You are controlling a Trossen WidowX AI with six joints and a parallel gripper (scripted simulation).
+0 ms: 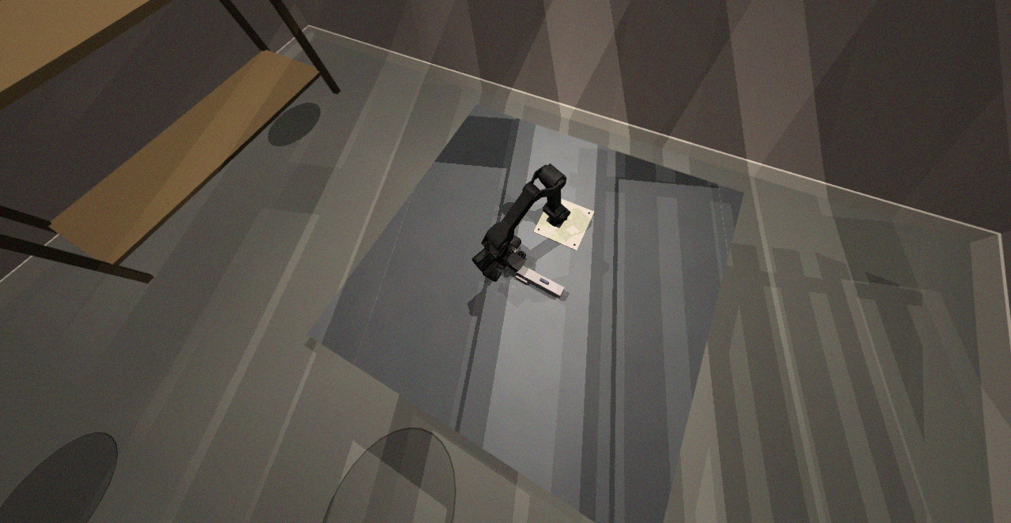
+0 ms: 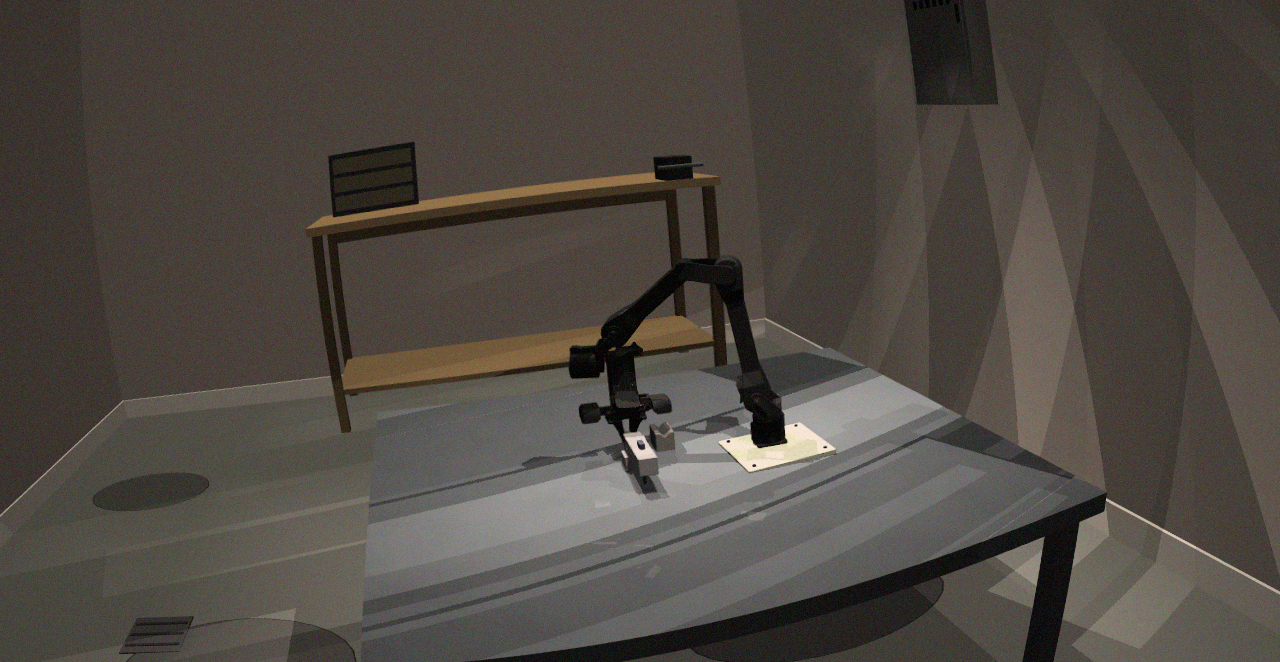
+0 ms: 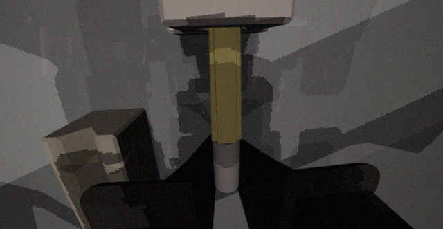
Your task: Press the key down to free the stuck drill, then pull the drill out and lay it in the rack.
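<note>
Now: the drill 5 cm to the left of my gripper tip and 4 cm above it. The rest, counted from my gripper tip: rack (7 cm behind, 2 cm to the right, 1 cm above); dark key (1 cm behind, 18 cm to the left, 4 cm above).
</note>
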